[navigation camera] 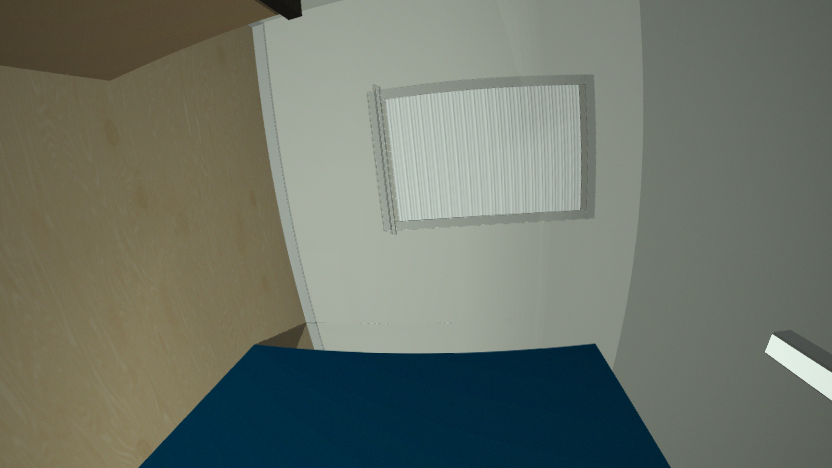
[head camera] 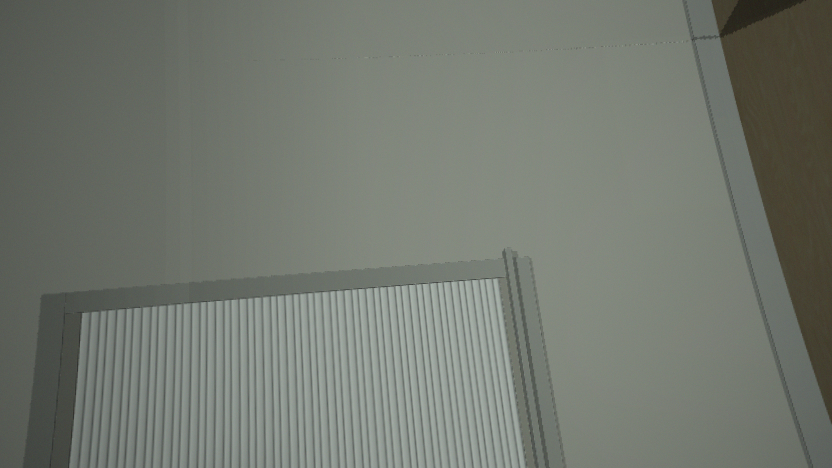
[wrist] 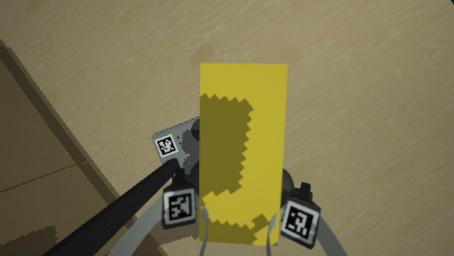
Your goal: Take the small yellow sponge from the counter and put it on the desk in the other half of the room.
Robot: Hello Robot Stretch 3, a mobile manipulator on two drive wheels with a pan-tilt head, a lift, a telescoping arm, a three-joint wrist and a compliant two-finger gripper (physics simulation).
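Frame: origin at the robot's base, x left, y up, z ahead, level; centimetres.
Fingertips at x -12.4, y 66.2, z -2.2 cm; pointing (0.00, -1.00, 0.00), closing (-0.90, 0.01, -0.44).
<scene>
A point is followed by its place in that frame.
The yellow sponge (wrist: 265, 140) {x -15.2, y 71.9, z 1.3 cm} is held upright in the wrist view, with a dark shadow across part of its face. My gripper (wrist: 241, 180) {x -12.4, y 66.2, z -2.2 cm} is shut on the sponge, one fingertip at each side of its lower part. The sponge hides part of the grey wrist body behind it. Below them is the light wooden floor (wrist: 350, 100) {x -50.7, y 0.0, z -9.3 cm}. I cannot make out the counter or the desk for certain in any view.
Brown furniture (wrist: 40, 145) {x 48.8, y 22.9, z 14.4 cm} (navigation camera: 104, 34) {x 57.0, y 47.1, z 43.3 cm} stands beside the floor. A large blue block (navigation camera: 407, 407) {x -66.7, y 100.2, z 114.2 cm} fills the bottom of the navigation view. A pale wall (head camera: 407, 145) {x -31.3, y 108.7, z 206.2 cm} (navigation camera: 331, 174) {x 45.2, y 44.4, z 184.6 cm} carries a grey-framed ribbed panel (head camera: 290, 378) {x 34.5, y 147.9, z 187.0 cm} (navigation camera: 482, 151) {x 49.8, y 140.5, z 182.7 cm}. A white bar (navigation camera: 802, 366) {x -32.8, y 207.8, z 64.3 cm} is at the right.
</scene>
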